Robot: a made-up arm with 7 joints. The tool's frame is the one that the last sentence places.
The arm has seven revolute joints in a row. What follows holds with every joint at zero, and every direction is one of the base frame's. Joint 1 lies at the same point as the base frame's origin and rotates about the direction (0.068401, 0.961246, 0.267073). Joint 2 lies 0.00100 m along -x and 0.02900 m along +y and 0.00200 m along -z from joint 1 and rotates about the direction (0.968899, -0.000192, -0.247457). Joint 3 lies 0.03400 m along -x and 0.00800 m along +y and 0.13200 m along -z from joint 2 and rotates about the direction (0.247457, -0.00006, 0.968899). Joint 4 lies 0.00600 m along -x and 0.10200 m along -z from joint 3 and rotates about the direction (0.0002, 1, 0.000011). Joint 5 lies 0.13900 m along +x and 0.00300 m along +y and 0.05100 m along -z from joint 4 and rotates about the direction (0.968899, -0.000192, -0.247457). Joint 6 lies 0.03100 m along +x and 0.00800 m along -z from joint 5 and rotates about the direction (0.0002, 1, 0.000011). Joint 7 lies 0.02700 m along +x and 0.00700 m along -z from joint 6 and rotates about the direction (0.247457, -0.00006, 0.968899). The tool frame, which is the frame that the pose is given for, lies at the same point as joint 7; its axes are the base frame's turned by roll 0.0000, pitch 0.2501 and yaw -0.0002 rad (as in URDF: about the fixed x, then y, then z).
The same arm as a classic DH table. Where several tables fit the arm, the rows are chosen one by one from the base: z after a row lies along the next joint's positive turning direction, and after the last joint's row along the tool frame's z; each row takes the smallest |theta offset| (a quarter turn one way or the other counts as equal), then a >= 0, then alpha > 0; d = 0 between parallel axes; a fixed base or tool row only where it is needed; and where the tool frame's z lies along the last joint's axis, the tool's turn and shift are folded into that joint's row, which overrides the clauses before.
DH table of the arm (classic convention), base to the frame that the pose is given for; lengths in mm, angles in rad. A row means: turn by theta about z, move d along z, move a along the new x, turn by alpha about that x. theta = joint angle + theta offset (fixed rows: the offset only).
base (fixed): theta_offset -0.071; d 0; a 0; alpha -1.3004
joint 1: theta_offset -1.3111; d 27.3; a -10.1; alpha -1.5708
joint 2: theta_offset 1.2915; d -0.8; a -8; alpha 1.5708
joint 3: theta_offset 1.5708; d -236.6; a 19.4; alpha -1.5708
joint 4: theta_offset 1.5708; d 3; a 15; alpha 1.5708
joint 5: theta_offset 0; d 179.3; a 0.1; alpha -1.5708
joint 6: theta_offset -1.5708; d 0; a 27.9; alpha 1.5708
joint 7: theta_offset 0; d -0.1; a 0; alpha 0

